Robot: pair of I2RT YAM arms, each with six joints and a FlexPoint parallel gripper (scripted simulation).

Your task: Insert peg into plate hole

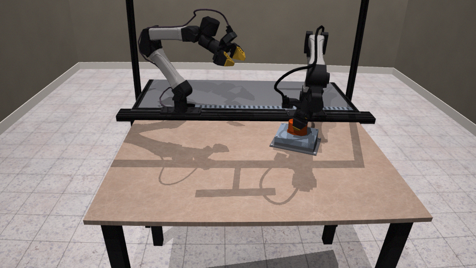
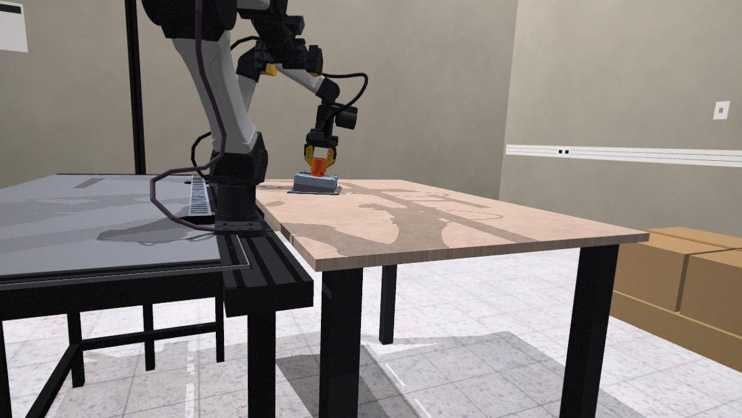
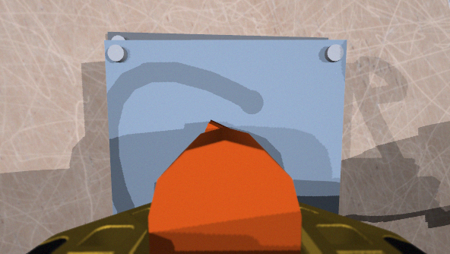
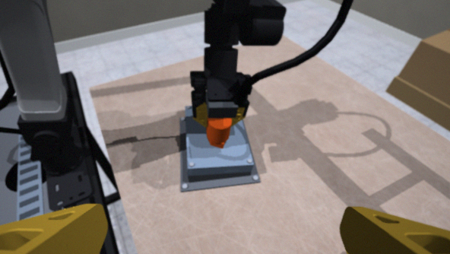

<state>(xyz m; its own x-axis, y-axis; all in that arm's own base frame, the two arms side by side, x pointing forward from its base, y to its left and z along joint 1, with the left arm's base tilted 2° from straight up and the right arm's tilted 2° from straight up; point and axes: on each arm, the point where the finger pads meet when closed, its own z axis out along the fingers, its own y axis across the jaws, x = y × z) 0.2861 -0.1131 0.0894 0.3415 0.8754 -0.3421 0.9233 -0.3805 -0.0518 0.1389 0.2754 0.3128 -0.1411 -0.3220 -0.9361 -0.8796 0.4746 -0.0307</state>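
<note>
Right now the orange peg is 2 cm below my left hand. Also, from my left hand: blue-grey plate: 5 cm below, 1 cm to the left.
</note>
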